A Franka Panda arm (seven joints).
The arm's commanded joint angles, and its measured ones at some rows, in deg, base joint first. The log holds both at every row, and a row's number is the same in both.
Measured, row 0:
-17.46 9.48 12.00 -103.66 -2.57 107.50 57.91
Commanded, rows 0 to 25:
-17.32 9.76 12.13 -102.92 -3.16 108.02 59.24
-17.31 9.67 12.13 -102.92 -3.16 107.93 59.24
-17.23 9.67 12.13 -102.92 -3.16 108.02 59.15
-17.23 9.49 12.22 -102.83 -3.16 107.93 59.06
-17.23 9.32 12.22 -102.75 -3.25 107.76 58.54
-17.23 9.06 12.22 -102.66 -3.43 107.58 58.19
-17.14 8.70 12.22 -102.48 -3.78 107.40 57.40
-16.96 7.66 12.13 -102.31 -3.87 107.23 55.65
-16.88 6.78 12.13 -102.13 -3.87 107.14 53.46
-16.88 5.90 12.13 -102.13 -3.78 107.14 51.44
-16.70 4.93 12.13 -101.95 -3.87 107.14 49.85
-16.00 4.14 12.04 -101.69 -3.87 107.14 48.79
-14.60 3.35 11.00 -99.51 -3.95 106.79 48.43
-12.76 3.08 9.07 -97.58 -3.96 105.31 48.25
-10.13 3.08 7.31 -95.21 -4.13 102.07 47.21
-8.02 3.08 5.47 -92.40 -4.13 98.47 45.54
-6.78 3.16 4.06 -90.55 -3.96 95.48 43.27
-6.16 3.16 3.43 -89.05 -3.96 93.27 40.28
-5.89 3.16 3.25 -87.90 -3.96 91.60 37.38
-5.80 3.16 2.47 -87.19 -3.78 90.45 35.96
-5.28 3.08 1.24 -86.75 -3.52 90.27 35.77
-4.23 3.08 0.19 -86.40 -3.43 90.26 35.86
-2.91 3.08 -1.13 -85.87 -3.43 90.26 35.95
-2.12 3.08 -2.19 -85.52 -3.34 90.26 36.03
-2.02 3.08 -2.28 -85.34 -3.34 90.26 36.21
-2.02 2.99 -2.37 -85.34 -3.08 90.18 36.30
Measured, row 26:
-3.87 2.36 -0.78 -87.28 -2.66 91.64 36.75
